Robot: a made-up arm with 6 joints. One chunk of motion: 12 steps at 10 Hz.
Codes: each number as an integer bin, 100 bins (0 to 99) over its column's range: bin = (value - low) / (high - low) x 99, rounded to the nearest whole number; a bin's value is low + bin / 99 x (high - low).
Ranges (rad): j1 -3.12..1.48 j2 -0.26..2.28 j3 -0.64..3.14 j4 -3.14..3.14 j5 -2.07..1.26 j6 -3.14..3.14
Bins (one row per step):
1: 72 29 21 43 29 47
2: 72 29 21 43 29 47
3: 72 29 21 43 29 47
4: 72 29 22 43 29 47
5: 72 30 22 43 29 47
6: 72 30 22 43 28 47
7: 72 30 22 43 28 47
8: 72 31 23 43 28 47
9: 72 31 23 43 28 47
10: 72 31 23 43 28 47
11: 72 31 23 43 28 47
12: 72 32 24 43 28 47
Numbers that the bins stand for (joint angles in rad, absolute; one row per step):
1: 0.2255 0.4840 0.1618 -0.4123 -1.0945 -0.1586
2: 0.2255 0.4840 0.1618 -0.4123 -1.0945 -0.1586
3: 0.2255 0.4840 0.1618 -0.4123 -1.0945 -0.1586
4: 0.2255 0.4840 0.2000 -0.4123 -1.0945 -0.1586
5: 0.2255 0.5097 0.2000 -0.4123 -1.0945 -0.1586
6: 0.2255 0.5097 0.2000 -0.4123 -1.1282 -0.1586
7: 0.2255 0.5097 0.2000 -0.4123 -1.1282 -0.1586
8: 0.2255 0.5354 0.2382 -0.4123 -1.1282 -0.1586
9: 0.2255 0.5354 0.2382 -0.4123 -1.1282 -0.1586
10: 0.2255 0.5354 0.2382 -0.4123 -1.1282 -0.1586
11: 0.2255 0.5354 0.2382 -0.4123 -1.1282 -0.1586
12: 0.2255 0.5610 0.2764 -0.4123 -1.1282 -0.1586

